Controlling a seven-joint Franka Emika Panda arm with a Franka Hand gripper.
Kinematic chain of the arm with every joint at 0, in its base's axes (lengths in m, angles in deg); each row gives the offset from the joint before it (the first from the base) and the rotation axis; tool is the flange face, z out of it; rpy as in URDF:
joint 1: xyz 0 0 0.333 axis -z
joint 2: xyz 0 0 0 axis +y
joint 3: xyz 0 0 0.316 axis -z
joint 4: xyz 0.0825 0 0 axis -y
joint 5: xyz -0.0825 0 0.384 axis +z
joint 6: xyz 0 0 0 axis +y
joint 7: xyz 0.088 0 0 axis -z
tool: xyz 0 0 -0.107 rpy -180 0 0
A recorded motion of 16 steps. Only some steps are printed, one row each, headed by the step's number.
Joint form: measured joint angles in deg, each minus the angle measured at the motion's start. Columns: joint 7, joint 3, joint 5, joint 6, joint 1, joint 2, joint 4.
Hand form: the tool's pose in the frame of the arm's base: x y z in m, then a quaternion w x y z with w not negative. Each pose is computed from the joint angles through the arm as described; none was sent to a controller.
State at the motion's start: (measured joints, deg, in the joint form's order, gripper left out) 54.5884 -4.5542 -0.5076 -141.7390 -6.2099 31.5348 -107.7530
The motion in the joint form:
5: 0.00 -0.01 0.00 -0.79 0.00 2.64 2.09
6: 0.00 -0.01 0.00 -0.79 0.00 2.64 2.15
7: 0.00 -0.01 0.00 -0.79 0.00 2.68 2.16
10: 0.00 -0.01 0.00 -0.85 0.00 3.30 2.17
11: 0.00 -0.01 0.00 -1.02 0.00 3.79 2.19
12: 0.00 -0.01 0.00 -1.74 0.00 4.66 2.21
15: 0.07 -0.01 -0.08 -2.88 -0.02 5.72 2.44
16: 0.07 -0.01 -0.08 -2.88 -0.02 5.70 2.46
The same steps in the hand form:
5: 0.6387 0.1183 0.2062 0.02952 -0.92586 0.37658 -0.01008
6: 0.6391 0.1183 0.2066 0.02980 -0.92584 0.37659 -0.01052
7: 0.6391 0.1183 0.2062 0.02968 -0.92584 0.37660 -0.01029
10: 0.6378 0.1182 0.1994 0.02744 -0.92589 0.37675 -0.00605
11: 0.6371 0.1181 0.1943 0.02630 -0.92588 0.37689 -0.00369
12: 0.6364 0.1181 0.1857 0.02615 -0.92577 0.37716 -0.00246
15: 0.6370 0.1185 0.1772 0.02781 -0.92560 0.37746 -0.00463
16: 0.6372 0.1185 0.1776 0.02798 -0.92559 0.37746 -0.00493

